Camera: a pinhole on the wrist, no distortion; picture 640 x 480 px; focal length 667.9 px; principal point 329.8 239.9 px. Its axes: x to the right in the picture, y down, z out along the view. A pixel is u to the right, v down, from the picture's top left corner.
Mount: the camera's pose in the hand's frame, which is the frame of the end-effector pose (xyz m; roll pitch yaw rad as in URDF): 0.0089 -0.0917 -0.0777 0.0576 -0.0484 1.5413
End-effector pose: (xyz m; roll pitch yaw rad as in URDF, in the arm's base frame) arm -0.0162 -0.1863 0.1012 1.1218 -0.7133 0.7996
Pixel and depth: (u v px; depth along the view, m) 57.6 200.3 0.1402
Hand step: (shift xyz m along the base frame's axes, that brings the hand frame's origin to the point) 0.1513 -0.0175 -0.0716
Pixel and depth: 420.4 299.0 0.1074
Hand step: 0.0762 -0.0124 -0.0421
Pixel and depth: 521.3 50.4 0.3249
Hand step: 0.1868 -0.1360 0.1485
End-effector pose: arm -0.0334 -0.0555 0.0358 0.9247 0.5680 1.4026
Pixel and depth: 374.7 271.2 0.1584
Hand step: 0.1161 -0.0226 -0.0243
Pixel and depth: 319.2 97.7 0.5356
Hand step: 0.4675 0.1420 0.0586
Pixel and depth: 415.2 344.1 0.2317
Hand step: 0.1680 -0.0201 0.0378
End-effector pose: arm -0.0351 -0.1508 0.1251 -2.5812 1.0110 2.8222
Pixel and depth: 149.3 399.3 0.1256
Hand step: -0.0589 -0.1241 0.0283
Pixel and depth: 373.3 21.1 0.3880
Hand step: 0.0143 -0.2540 -0.2453
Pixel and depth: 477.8 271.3 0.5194
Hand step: 0.2201 -0.3250 -0.2150
